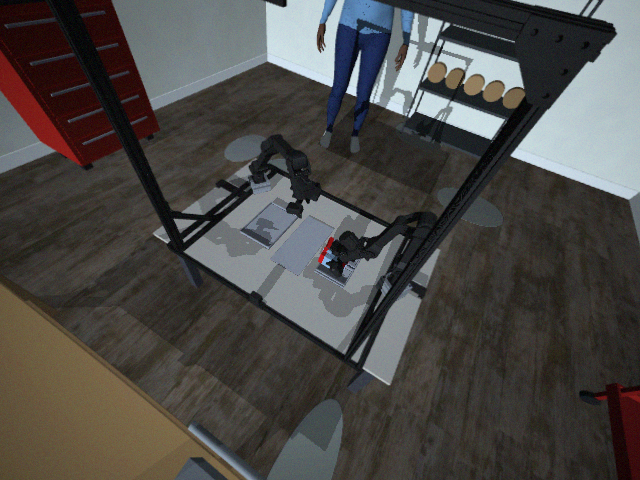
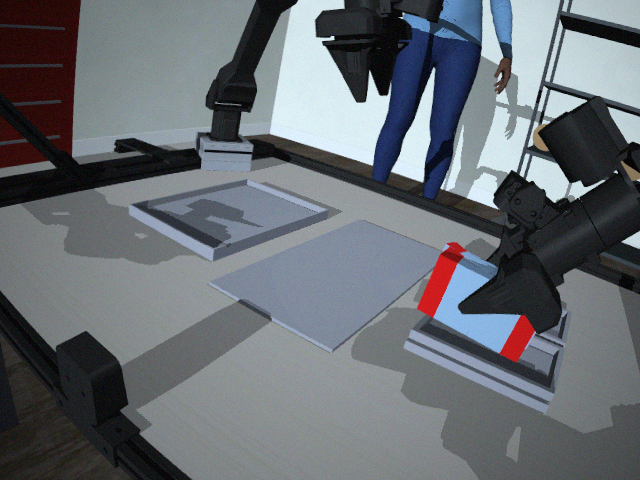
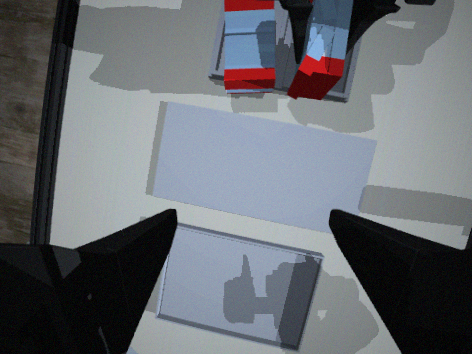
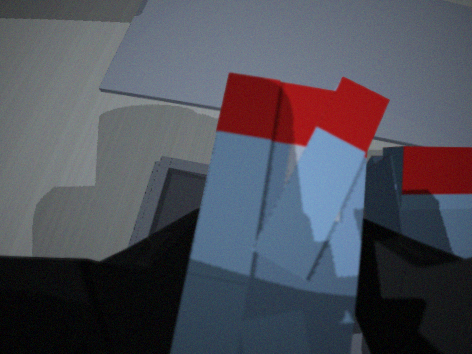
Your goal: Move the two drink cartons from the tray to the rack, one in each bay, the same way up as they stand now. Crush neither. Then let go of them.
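Where they show: left gripper, between the fingertips: (image 1: 304, 210) (image 2: 373, 98) (image 3: 253, 216); right gripper, between the fingertips: (image 1: 327, 259) (image 2: 462, 297) (image 3: 316, 63) (image 4: 265, 218); left arm's base, origin of its link: (image 1: 258, 179) (image 2: 223, 138).
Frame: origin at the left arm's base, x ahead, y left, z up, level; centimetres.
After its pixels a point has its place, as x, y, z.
Note:
A light-blue carton with red bands (image 3: 250, 50) {57.2, 18.7, -0.7} (image 4: 435, 170) {55.9, 15.0, 0.1} sits in one bay of the grey two-bay rack (image 1: 330, 279) {70.2, 8.5, -4.6} (image 2: 475, 373) {69.7, 7.9, -4.7} (image 3: 214, 60) {53.6, 22.8, -3.6} (image 4: 148, 200) {65.0, 5.8, -3.6}. The second carton (image 1: 326, 254) {61.6, 9.7, 3.3} (image 2: 465, 299) (image 3: 320, 75) {59.1, 9.3, 2.9} (image 4: 225, 200) {63.4, 10.1, 3.0} is at the other bay, leaning at an angle; whether it rests on the rack's floor or rim cannot be told. My right gripper (image 1: 334, 260) {62.1, 11.0, -1.1} (image 2: 475, 281) {62.1, 11.0, -1.1} (image 4: 265, 218) {62.1, 11.0, -1.1} is shut on this carton, a finger against each side. My left gripper (image 1: 298, 212) {44.1, 6.0, 15.8} (image 2: 372, 98) {44.1, 6.0, 15.8} (image 3: 253, 216) {44.1, 6.0, 15.8} is open and empty, high above the table. The tray (image 1: 254, 239) {36.1, -15.3, -4.3} (image 2: 173, 233) {37.1, -14.7, -4.7} (image 3: 250, 241) {37.0, -0.6, -4.1} holds no carton.
A flat grey panel (image 1: 302, 245) (image 2: 320, 284) (image 3: 265, 165) (image 4: 300, 40) lies between the tray and the rack. Black frame rails and posts border the table. A person (image 1: 361, 56) (image 2: 439, 77) stands behind the table.

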